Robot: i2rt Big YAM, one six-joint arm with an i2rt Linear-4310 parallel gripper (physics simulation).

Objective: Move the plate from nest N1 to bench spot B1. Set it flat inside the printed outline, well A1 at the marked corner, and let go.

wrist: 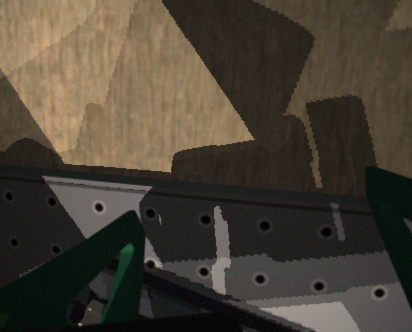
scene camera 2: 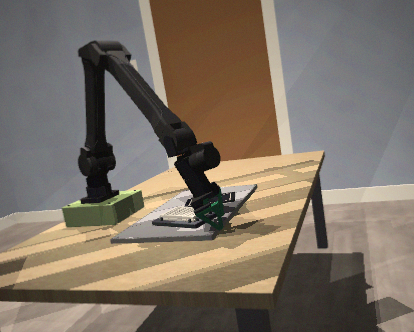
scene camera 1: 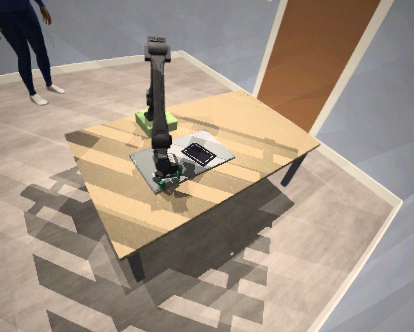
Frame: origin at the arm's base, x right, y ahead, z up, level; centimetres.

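Seen in the pictures: gripper, fingertip midpoint: (wrist: 247, 202) (scene camera 2: 221, 222) (scene camera 1: 172, 184); arm's base, link origin: (scene camera 2: 100, 198).
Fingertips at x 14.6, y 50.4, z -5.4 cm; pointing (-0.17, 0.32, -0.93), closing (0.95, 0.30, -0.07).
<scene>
Offsets run from my fingertips to a thing's top centre. "spot": to the spot under its first point. Level surfaces: height alone.
The white well plate {dx -3.8, dy -12.6, dz +2.5 cm} (scene camera 1: 173, 159) (scene camera 2: 179, 213) lies flat in its dark nest {spot: dx +2.2, dy -13.6, dz +0.6 cm} (scene camera 2: 173, 224) on the grey perforated board {dx -16.1, dy -15.4, dz +0.0 cm} (scene camera 1: 140, 157) (scene camera 2: 136, 234) (wrist: 267, 260). My gripper (scene camera 1: 170, 178) (scene camera 2: 209, 218) is open, with green fingers. It is tilted down low over the end of the plate nearest the board's front edge. The arm hides most of the plate in scene camera 1. In the wrist view I see one green finger (wrist: 106, 263), the nest's dark rim {spot: dx -2.1, dy -4.5, dz +0.3 cm} (wrist: 188, 293) and the board's edge, but not the plate. The printed outline B1 {spot: dx -23.7, dy -12.5, dz +0.1 cm} (scene camera 1: 198, 154) (scene camera 2: 232, 197) lies farther along the board and holds nothing.
The arm's green base (scene camera 1: 156, 122) (scene camera 2: 103, 211) stands on the wooden table {dz -1.4 cm} (scene camera 1: 245, 132) (scene camera 2: 206, 270) behind the board. A door and walls lie beyond the table. A person's legs (scene camera 1: 45, 66) show at the far left of the room.
</scene>
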